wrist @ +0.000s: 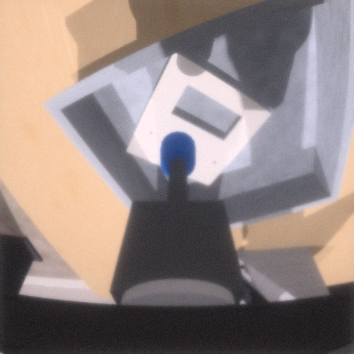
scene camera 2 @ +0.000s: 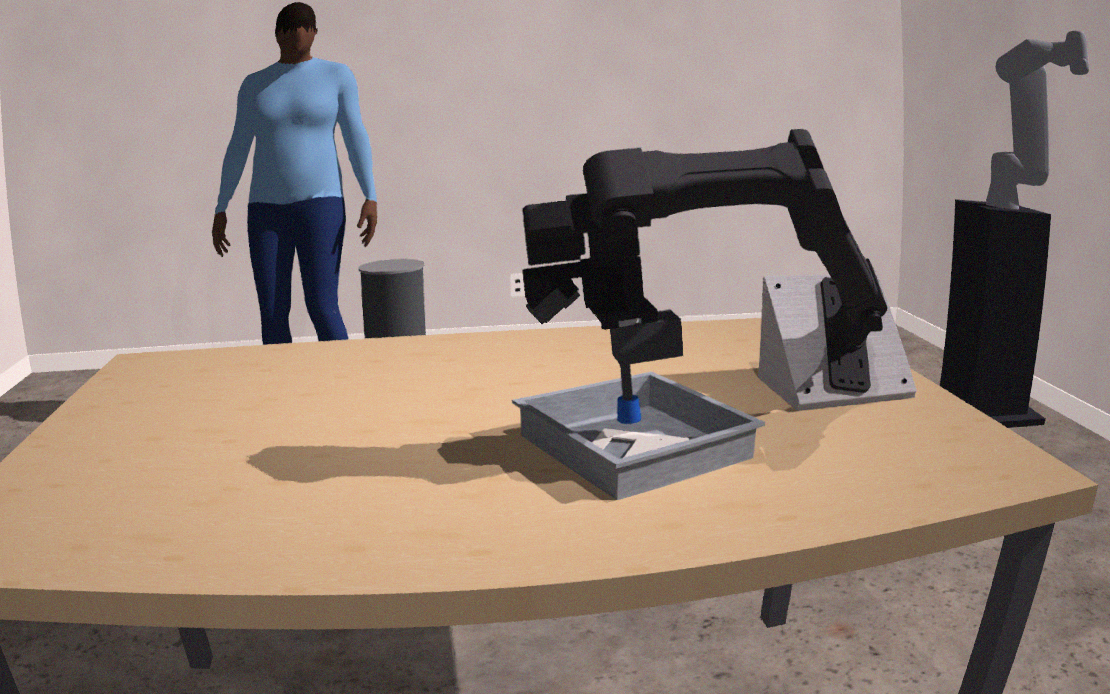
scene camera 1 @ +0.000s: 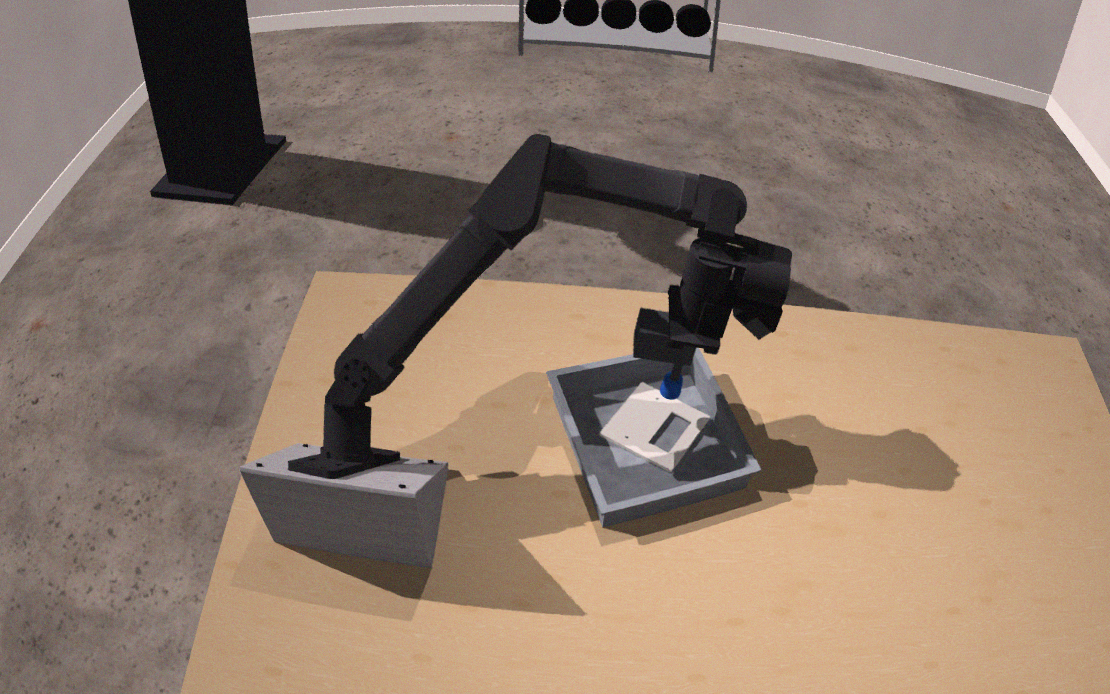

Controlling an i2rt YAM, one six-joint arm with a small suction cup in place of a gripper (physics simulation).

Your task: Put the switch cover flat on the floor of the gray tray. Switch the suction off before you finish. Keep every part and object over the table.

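The switch cover (scene camera 1: pixel 638 421) (scene camera 2: pixel 658 441) (wrist: pixel 157 117), a thin off-white square plate with a rectangular opening, lies inside the gray tray (scene camera 1: pixel 683 495) (scene camera 2: pixel 687 464) (wrist: pixel 280 147). It looks flat on the tray floor, turned at an angle to the walls. The near wall hides part of it in scene camera 2. My gripper, a blue suction cup (scene camera 1: pixel 671 387) (scene camera 2: pixel 628 410) (wrist: pixel 178 152) on a dark stem, is open and holds nothing. It hangs a little above the cover near one edge, with a small gap below it in scene camera 2. The cup hides part of the cover in the wrist view.
The tray walls stand around the cup on all sides. The arm's gray wedge base (scene camera 1: pixel 347 511) (scene camera 2: pixel 789 351) is bolted at one end of the wooden table (scene camera 1: pixel 818 589) (scene camera 2: pixel 327 540). A person (scene camera 2: pixel 296 135) stands behind the table, beside a gray bin (scene camera 2: pixel 392 301).
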